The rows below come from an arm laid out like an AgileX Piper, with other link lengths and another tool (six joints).
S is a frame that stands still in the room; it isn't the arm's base.
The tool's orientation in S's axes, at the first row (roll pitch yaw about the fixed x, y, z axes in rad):
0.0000 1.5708 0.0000
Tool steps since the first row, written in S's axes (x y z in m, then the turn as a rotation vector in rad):
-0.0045 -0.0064 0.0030 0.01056 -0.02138 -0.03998
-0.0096 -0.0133 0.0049 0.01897 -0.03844 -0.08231
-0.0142 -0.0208 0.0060 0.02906 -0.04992 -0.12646
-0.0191 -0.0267 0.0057 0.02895 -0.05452 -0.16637
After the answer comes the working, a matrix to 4 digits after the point.
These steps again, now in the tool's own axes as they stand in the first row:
-0.0030 -0.0064 -0.0045 0.03998 -0.02138 0.01056
-0.0049 -0.0133 -0.0096 0.08231 -0.03844 0.01897
-0.0060 -0.0208 -0.0142 0.12646 -0.04992 0.02906
-0.0057 -0.0267 -0.0191 0.16637 -0.05452 0.02895

The tool's axes in the first row as the columns of a matrix, in S's axes (rounded; the answer above uses it unrounded):
0.0000 0.0000 1.0000
0.0000 1.0000 0.0000
-1.0000 0.0000 0.0000

